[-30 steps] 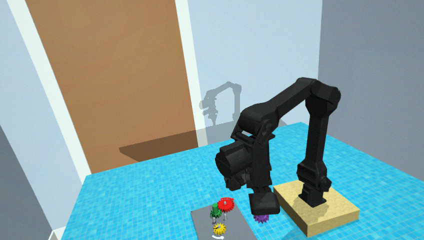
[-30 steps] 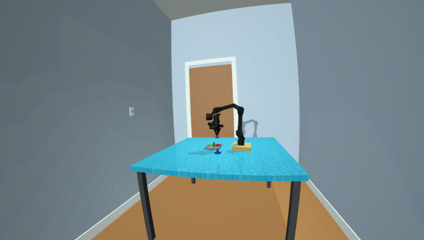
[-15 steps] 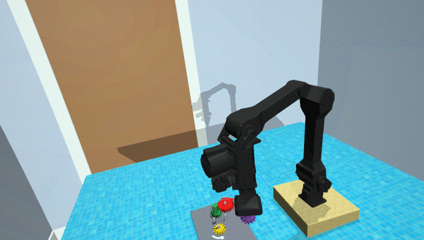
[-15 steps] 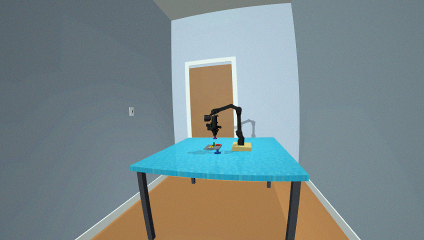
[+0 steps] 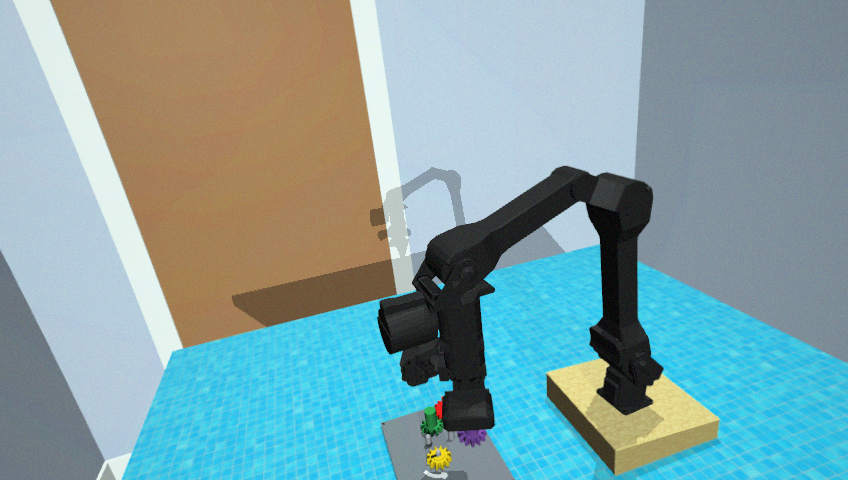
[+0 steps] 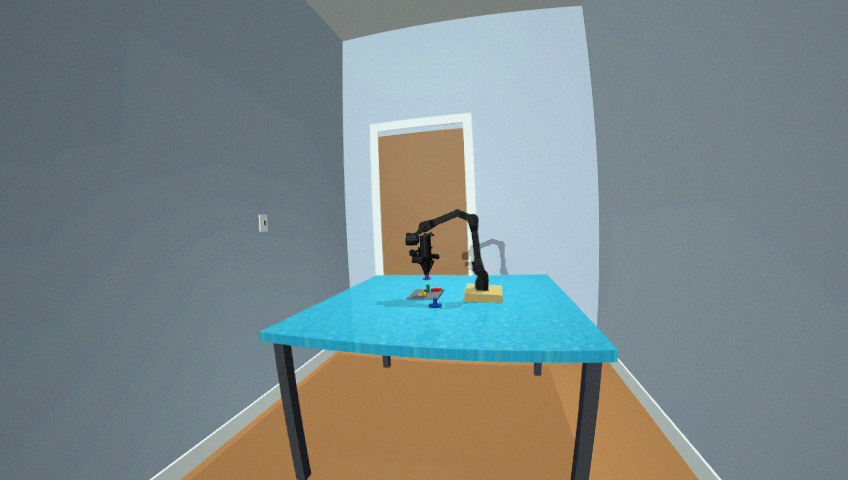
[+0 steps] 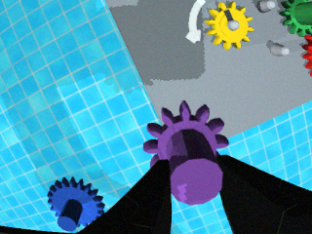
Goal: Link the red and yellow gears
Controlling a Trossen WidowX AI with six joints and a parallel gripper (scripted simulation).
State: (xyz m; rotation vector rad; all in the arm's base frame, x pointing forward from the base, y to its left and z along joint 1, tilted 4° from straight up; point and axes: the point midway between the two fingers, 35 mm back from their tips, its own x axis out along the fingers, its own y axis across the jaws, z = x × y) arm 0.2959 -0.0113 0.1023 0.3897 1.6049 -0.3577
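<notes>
Right now my gripper tip is 10 mm short of the green gear, 140 mm to the left of it and 110 mm above it. Also, from my gripper tip: purple gear: 10 mm below; yellow gear: 30 mm ahead, 70 mm to the right, 120 mm below; white arrow: 50 mm ahead, 50 mm to the right, 120 mm below.
</notes>
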